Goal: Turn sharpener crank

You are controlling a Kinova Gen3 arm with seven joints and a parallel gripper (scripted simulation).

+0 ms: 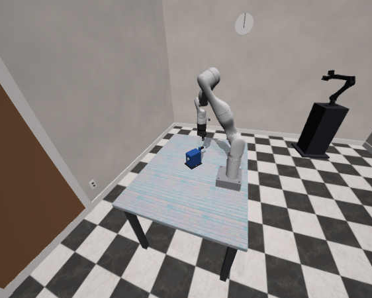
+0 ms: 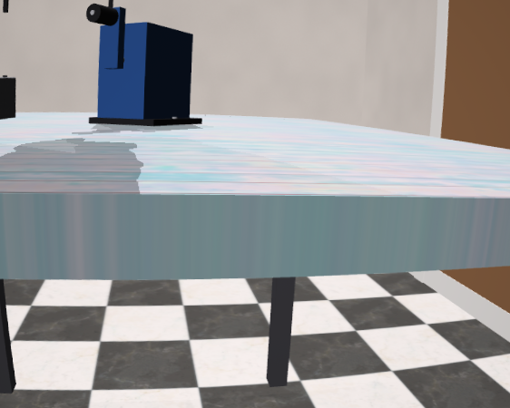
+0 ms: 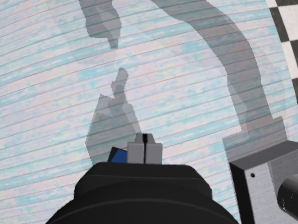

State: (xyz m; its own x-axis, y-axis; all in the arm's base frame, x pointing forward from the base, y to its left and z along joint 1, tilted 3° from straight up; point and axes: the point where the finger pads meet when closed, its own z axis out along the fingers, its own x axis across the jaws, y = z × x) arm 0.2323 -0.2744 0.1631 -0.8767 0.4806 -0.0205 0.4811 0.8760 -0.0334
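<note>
The black handle lies 80 mm below my hand, 20 mm to the left of it and 10 mm ahead of it. Also, from my hand: crank 90 mm below, 20 mm to the left, 20 mm ahead.
</note>
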